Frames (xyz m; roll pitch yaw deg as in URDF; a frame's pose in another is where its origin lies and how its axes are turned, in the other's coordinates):
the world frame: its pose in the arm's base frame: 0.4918 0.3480 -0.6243 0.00 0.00 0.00
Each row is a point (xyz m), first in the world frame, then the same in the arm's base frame.
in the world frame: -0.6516 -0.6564 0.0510
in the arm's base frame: -0.1598 -0.3084 -0.5733
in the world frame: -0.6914 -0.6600 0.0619
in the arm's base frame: -0.1996 -0.3120 -0.5624
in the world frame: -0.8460 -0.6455 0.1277
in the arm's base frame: -0.3542 -0.2975 -0.4966
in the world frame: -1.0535 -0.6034 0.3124
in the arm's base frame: -0.5617 -0.2554 -0.3119
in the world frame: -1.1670 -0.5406 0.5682
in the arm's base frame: -0.6752 -0.1926 -0.0561
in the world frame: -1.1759 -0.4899 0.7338
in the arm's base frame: -0.6841 -0.1419 0.1095
